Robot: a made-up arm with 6 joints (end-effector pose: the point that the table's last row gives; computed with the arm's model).
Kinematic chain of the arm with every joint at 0, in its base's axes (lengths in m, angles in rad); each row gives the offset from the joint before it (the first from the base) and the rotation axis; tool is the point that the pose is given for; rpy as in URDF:
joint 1: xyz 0 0 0.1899 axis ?
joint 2: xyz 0 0 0 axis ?
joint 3: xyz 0.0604 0 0.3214 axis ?
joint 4: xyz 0.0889 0 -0.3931 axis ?
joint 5: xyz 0 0 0 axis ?
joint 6: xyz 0.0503 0 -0.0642 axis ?
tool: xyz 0 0 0 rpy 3.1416 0 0
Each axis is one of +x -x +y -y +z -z.
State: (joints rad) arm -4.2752 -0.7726 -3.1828 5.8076 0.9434 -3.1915
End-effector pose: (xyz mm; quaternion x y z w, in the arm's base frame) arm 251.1 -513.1 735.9 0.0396 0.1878 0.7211 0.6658
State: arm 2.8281 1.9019 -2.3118 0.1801 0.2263 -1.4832
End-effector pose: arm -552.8 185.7 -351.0 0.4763 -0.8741 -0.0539 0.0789
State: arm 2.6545 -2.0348 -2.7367 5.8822 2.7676 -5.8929
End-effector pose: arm 599.7 -286.6 55.1 -0.3701 -0.4094 0.0769 0.8303
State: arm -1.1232 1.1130 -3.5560 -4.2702 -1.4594 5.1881
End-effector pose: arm 157.7 -473.3 584.0 -0.2090 -0.7420 0.5784 0.2669
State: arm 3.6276 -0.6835 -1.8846 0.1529 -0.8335 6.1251
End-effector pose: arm 66.6 49.2 904.3 -0.0878 0.1070 0.2188 0.9659
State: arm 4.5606 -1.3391 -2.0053 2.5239 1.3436 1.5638
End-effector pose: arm 107.8 508.4 743.4 -0.6518 0.2118 -0.3091 0.6594
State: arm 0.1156 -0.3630 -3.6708 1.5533 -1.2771 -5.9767
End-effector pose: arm -385.9 -121.3 669.8 0.6405 0.0733 -0.1817 0.7425
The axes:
joint 1: +z
joint 2: +y
joint 3: +y
joint 4: -z
joint 5: +y
joint 6: -z

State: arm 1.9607 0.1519 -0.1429 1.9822 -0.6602 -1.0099
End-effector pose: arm 5.5 177.3 85.0 0.8317 0.4496 0.2815 0.1641
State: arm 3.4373 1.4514 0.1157 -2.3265 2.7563 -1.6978
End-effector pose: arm 9.6 56.7 29.5 -0.2276 -0.7585 0.1807 0.5833
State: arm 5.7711 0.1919 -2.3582 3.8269 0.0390 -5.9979
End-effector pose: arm 425.9 -204.7 794.5 0.3154 0.3283 0.1967 0.8684
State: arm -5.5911 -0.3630 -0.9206 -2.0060 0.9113 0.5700
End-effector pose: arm 337.0 255.9 471.4 0.5041 0.4159 0.5231 0.5472
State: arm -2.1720 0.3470 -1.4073 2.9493 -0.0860 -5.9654
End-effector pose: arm -335.6 -470.5 280.3 0.8075 0.3580 -0.4039 0.2380
